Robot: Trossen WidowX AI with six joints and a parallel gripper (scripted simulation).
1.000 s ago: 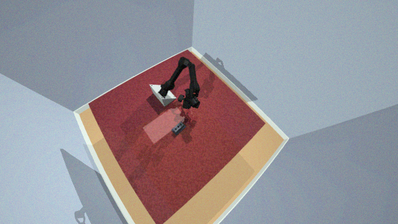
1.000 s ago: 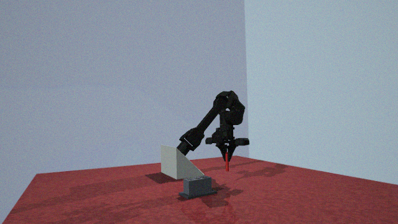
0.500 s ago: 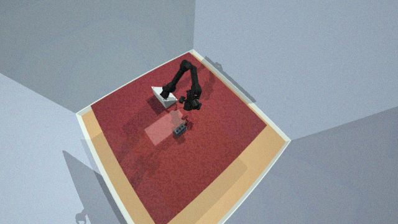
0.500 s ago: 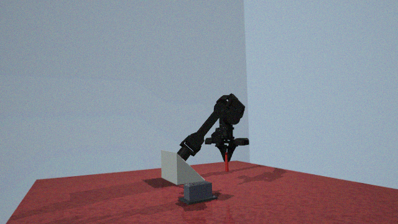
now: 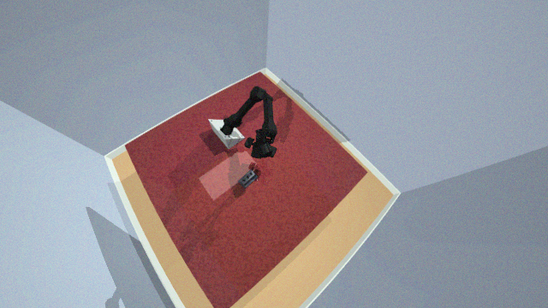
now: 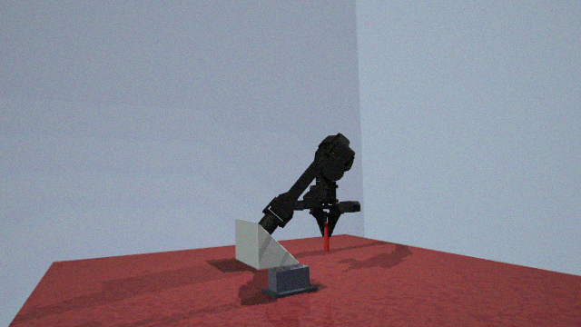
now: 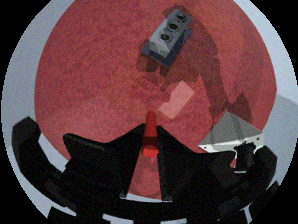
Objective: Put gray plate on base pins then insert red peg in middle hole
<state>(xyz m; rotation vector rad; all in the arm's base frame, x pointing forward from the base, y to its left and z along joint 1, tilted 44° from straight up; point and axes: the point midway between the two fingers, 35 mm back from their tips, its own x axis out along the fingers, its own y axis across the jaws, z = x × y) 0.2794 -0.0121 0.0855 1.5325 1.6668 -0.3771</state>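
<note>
The gray plate is 160 mm to the right of my gripper tip, 70 mm below it and 40 mm ahead of it. The rest, counted from my gripper tip: red peg: right at my gripper tip; dark base: 160 mm to the right, 110 mm below, 40 mm ahead.
</note>
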